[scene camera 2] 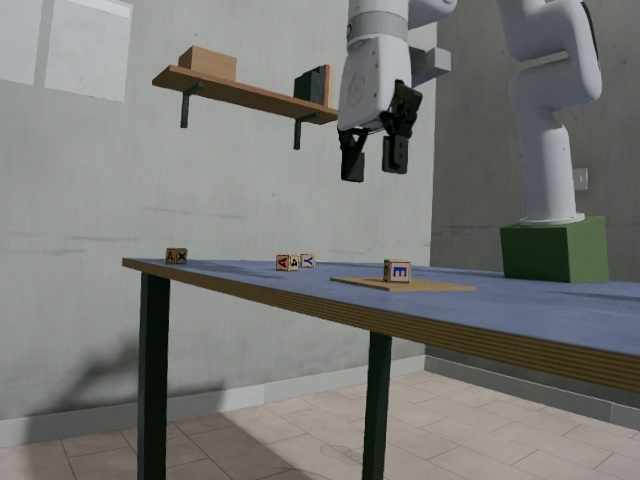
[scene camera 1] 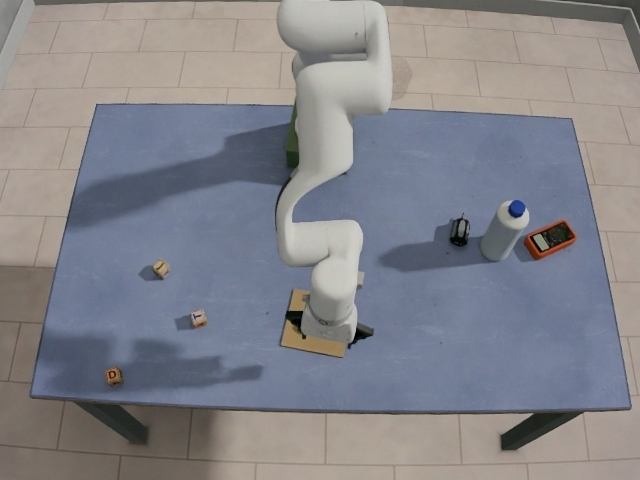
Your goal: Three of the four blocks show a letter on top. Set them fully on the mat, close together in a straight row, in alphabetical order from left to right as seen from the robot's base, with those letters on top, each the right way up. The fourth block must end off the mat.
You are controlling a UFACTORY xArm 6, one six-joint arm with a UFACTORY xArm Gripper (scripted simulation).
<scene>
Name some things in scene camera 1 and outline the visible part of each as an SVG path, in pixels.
My gripper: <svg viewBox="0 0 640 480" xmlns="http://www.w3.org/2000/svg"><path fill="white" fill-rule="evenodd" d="M285 318L291 321L292 325L298 327L297 330L302 333L302 339L304 340L307 336L345 343L348 344L347 348L351 349L352 344L355 345L358 340L371 337L374 333L374 329L357 322L355 304L353 304L352 313L348 320L341 325L333 327L317 322L313 318L307 303L304 311L286 311Z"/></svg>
A tan mat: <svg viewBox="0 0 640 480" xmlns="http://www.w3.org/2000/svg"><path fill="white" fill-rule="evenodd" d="M286 321L281 346L343 358L345 343L307 336L304 340L302 339L302 333L297 330L298 328L290 324L290 321ZM294 289L289 311L304 311L306 302L302 302L303 294L310 295L310 291Z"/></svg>
</scene>
